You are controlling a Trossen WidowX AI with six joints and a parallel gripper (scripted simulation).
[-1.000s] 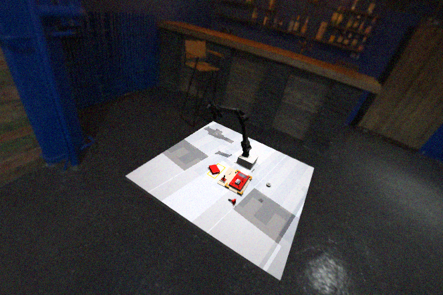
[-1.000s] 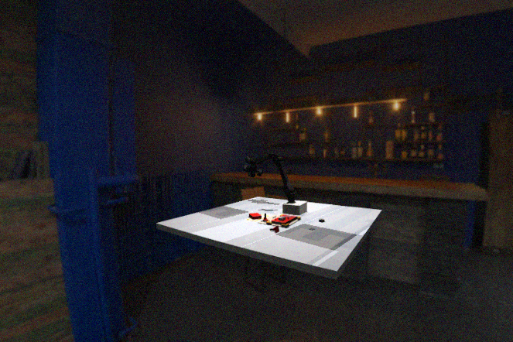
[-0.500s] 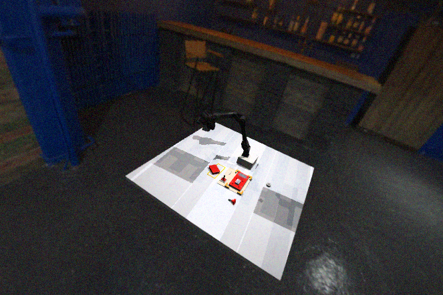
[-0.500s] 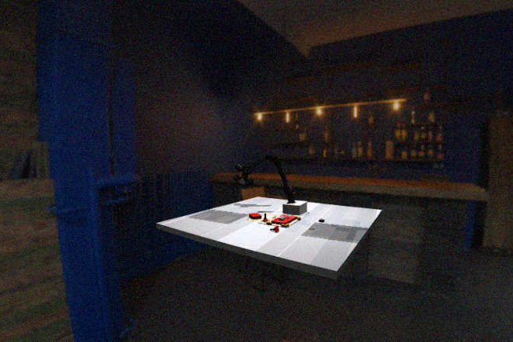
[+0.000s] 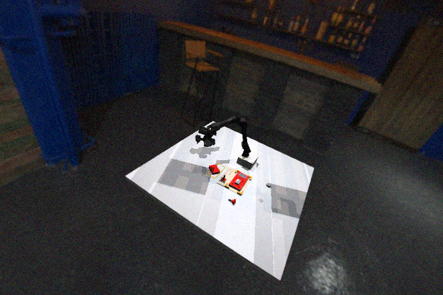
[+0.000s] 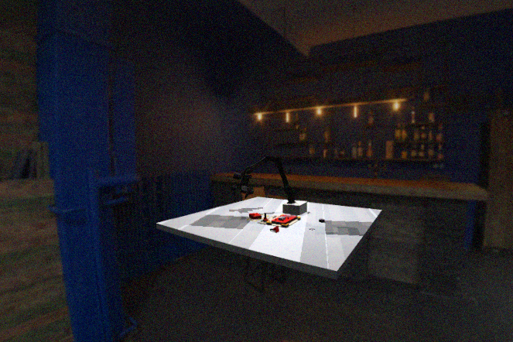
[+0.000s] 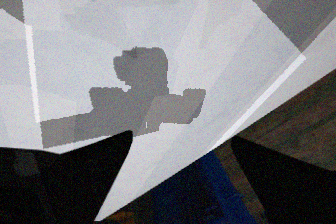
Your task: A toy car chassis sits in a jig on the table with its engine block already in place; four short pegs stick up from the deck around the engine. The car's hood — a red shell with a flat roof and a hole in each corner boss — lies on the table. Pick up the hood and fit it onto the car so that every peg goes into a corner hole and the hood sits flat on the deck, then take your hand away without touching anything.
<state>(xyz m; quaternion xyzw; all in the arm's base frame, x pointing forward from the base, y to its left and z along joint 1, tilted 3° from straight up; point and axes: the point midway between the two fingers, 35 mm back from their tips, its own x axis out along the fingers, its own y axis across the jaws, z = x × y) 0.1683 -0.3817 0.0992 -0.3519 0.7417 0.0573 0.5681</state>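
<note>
The red hood lies 210 mm to the left of my gripper tip, 120 mm ahead of it and 110 mm below it. The rest, counted from my gripper tip: dark wheel (700 mm to the left, 110 mm below, 30 mm ahead); then tan jig (430 mm to the left, 140 mm ahead, 110 mm below).
</note>
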